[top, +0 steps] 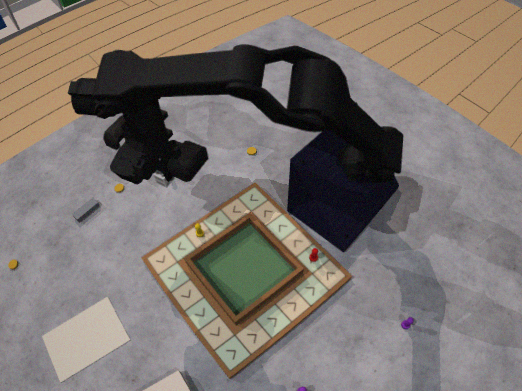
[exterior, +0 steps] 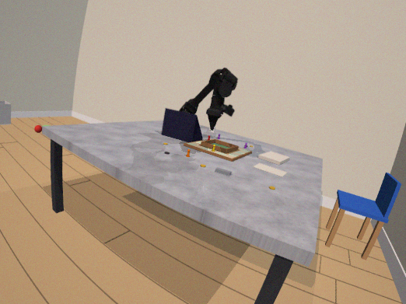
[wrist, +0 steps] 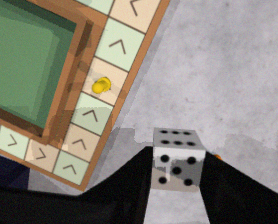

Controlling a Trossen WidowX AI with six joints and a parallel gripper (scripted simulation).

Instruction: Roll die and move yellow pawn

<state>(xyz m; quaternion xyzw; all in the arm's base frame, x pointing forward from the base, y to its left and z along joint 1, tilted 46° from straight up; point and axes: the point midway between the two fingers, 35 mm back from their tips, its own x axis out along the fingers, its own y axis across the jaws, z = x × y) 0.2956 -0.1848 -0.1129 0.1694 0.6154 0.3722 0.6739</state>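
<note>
Now: the yellow pawn 70 mm to the left of my gripper tip and 100 mm below it. Also, from my gripper tip: green tray 10 mm behind, 190 mm to the left, 120 mm below; white die right at my gripper tip; orange pawn 50 mm behind, 100 mm to the right, 110 mm below.
</note>
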